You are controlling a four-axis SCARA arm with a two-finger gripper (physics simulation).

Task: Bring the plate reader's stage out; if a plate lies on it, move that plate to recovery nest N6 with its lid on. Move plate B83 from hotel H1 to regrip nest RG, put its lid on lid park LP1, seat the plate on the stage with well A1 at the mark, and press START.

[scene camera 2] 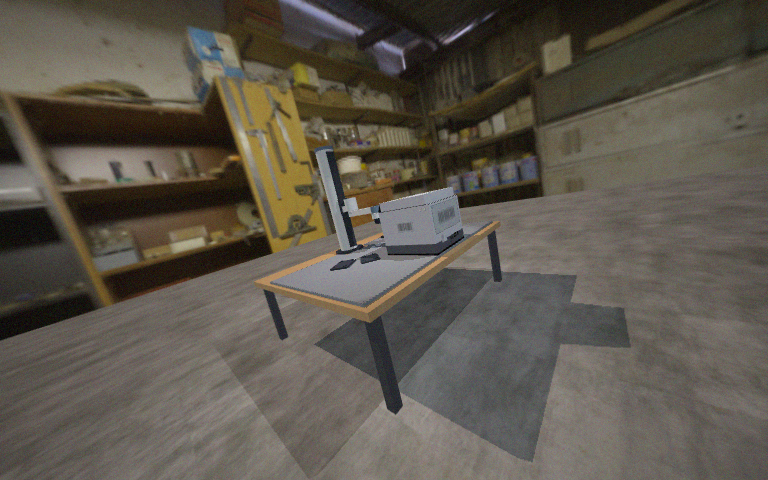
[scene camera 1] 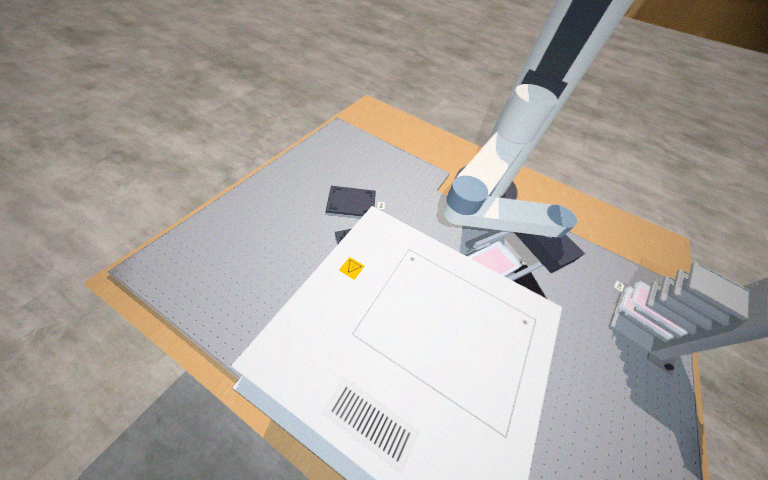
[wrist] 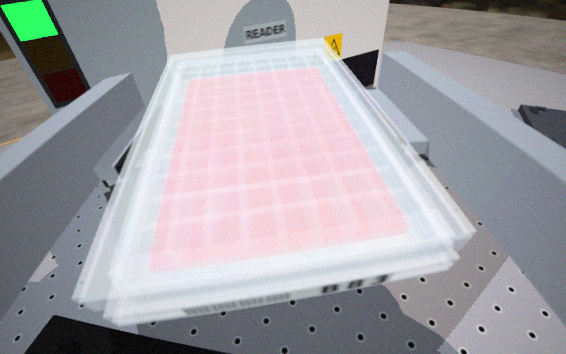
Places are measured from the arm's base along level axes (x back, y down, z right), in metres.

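Pixels of known places: gripper, fingertip midpoint: [scene camera 1: 489, 263] [wrist: 259, 84]; arm's base at its link origin: [scene camera 2: 349, 250].
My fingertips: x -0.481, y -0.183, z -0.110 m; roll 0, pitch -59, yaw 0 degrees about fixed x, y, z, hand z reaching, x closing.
Note:
Ahead of a thing's pixels: the offset from my fingertips to its middle. "spot": to the spot under its first point.
Plate B83 @(dx +0.017, dy +0.004, dz -0.010 m) [scene camera 1: 494, 259] [wrist: 280, 170], clear with pink wells, is held level between the fingers of my gripper [scene camera 1: 498, 262] [wrist: 259, 84], which is shut on it in front of the reader. Its label faces the wrist camera. Its clear rim looks layered; I cannot tell for certain whether the lid is on. The plate reader @(dx -0.320, dy -0.004, dz +0.077 m) [scene camera 1: 453, 345] [scene camera 2: 416, 226] [wrist: 200, 25] is a white box. A black flat part, seemingly its stage [scene camera 1: 531, 281] [wrist: 100, 339], sticks out beside and below the gripper. START does not show clearly.
Two dark nests @(spot: dx +0.077, dy +0.158, dz +0.478 m) [scene camera 1: 351, 200] [scene camera 2: 342, 264] lie beyond the reader's corner, one partly hidden. A grey hotel @(spot: dx +0.203, dy -0.061, dz -0.460 m) [scene camera 1: 719, 291] with pink plates stands at the right in scene camera 1. The arm column [scene camera 1: 566, 50] [scene camera 2: 335, 198] stands at the table edge. A green light @(spot: dx -0.126, dy -0.029, dz -0.083 m) [wrist: 30, 20] is lit.

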